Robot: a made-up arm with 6 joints.
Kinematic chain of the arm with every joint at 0, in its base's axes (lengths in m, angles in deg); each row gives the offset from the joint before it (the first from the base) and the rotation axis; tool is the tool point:
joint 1: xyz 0 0 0.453 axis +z
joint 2: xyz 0 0 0 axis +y
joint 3: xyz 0 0 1.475 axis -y
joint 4: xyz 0 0 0 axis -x
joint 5: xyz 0.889 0 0 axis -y
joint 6: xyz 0 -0.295 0 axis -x
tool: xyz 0 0 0
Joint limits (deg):
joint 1: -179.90..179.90
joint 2: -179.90..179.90
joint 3: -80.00..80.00
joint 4: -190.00..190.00
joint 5: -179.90..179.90
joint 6: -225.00..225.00
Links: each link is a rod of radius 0.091 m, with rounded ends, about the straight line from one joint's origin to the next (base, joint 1, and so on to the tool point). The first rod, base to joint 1, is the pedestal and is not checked.
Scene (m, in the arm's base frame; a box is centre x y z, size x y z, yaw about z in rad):
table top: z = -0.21
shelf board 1: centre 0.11 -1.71 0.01 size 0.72 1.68 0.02 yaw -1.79
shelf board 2: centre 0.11 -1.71 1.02 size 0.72 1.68 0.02 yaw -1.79
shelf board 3: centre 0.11 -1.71 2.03 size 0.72 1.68 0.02 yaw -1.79
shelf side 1: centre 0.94 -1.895 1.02 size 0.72 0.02 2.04 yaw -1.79
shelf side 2: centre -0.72 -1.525 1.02 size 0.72 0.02 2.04 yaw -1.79
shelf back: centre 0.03 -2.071 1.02 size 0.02 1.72 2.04 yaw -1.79
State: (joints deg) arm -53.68 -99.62 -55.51 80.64 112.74 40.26
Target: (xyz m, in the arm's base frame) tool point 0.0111 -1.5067 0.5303
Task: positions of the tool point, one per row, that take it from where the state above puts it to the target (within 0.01 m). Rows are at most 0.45 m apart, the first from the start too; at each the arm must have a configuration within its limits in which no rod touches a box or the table.
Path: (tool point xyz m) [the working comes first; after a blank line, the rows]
Joints at the target: -87.08 50.56 -34.30 77.16 112.74 40.26
Straight joint move there: touches shelf board 2.

1: -0.5382 0.5942 1.2285
2: -0.4063 0.3827 1.3507
3: -0.2589 0.1761 1.4018
4: -0.1093 -0.0111 1.3887
5: 0.0309 -0.1685 1.3225
6: 0.1523 -0.2908 1.2176
7: 0.2491 -0.3773 1.0893
8: 0.3633 -0.6557 1.0425
9: 0.3632 -0.9692 0.9301
10: 0.2414 -1.2691 0.7567
11: 0.0112 -1.5066 0.5304

